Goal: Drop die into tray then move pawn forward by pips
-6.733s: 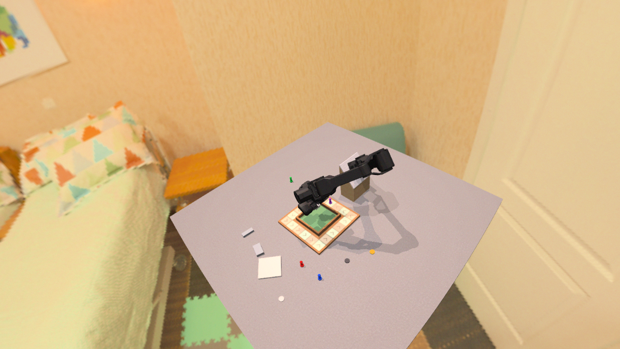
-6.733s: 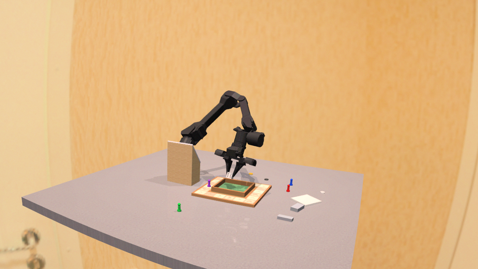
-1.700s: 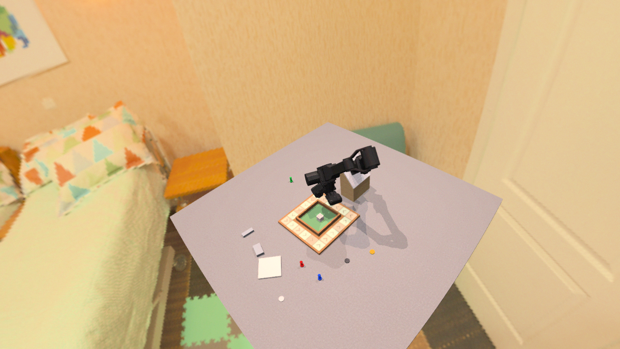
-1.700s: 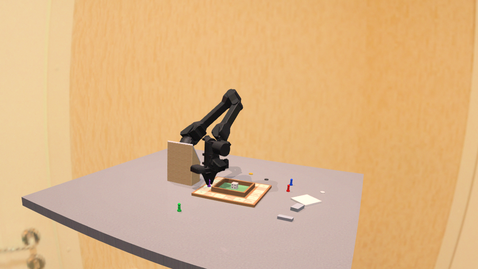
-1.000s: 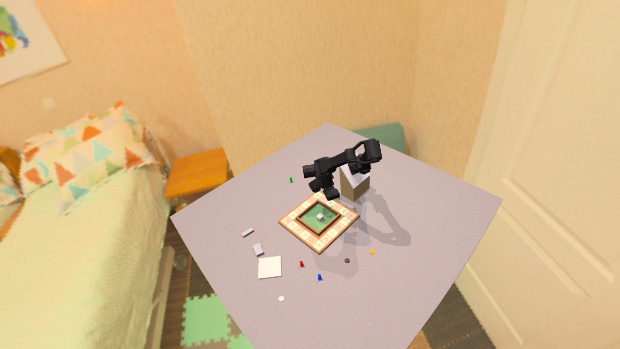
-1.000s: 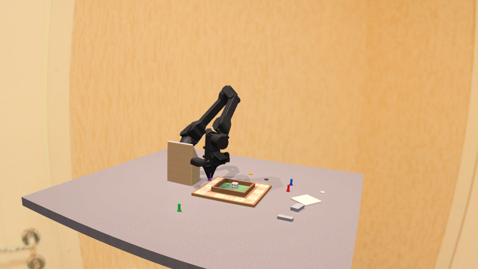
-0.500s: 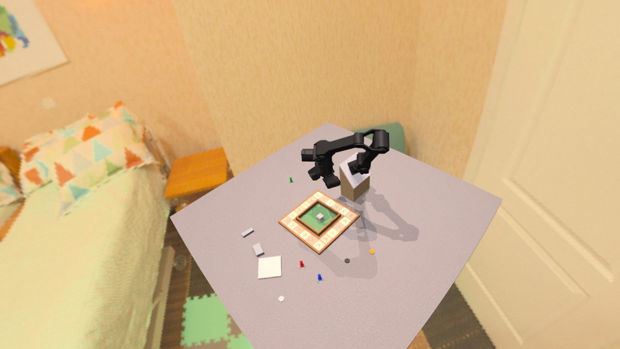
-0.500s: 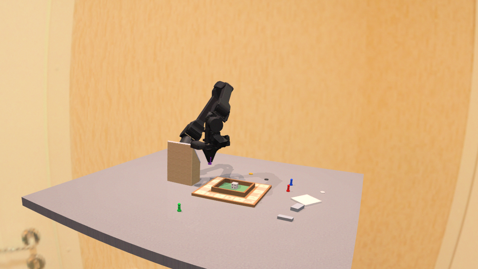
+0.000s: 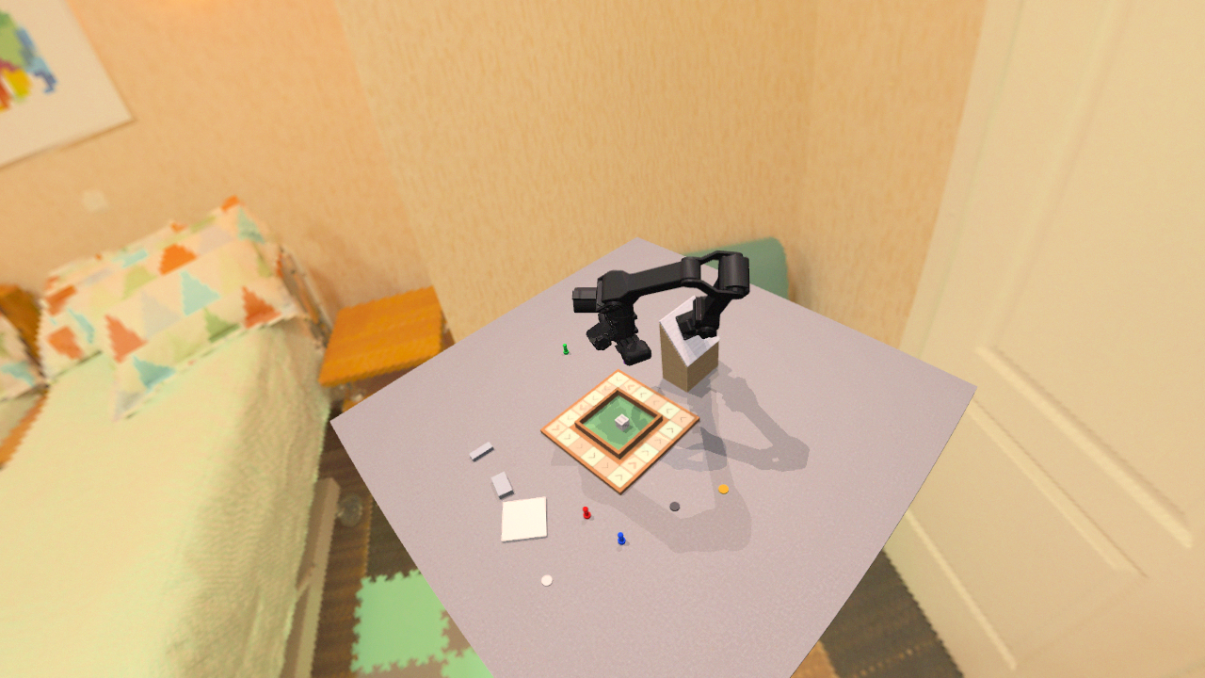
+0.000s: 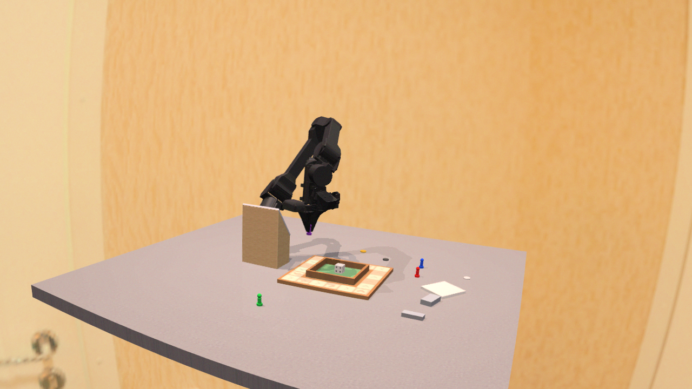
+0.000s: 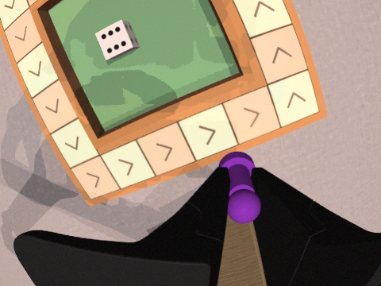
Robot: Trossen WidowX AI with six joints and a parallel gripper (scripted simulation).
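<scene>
The white die is 120 mm below my gripper tip, 80 mm ahead of it and 70 mm to the left of it. Also, from my gripper tip: purple pawn (10 mm above); then green dice tray (140 mm below, 80 mm ahead, 50 mm to the left); then green pawn (280 mm to the right, 130 mm below, 30 mm ahead).
</scene>
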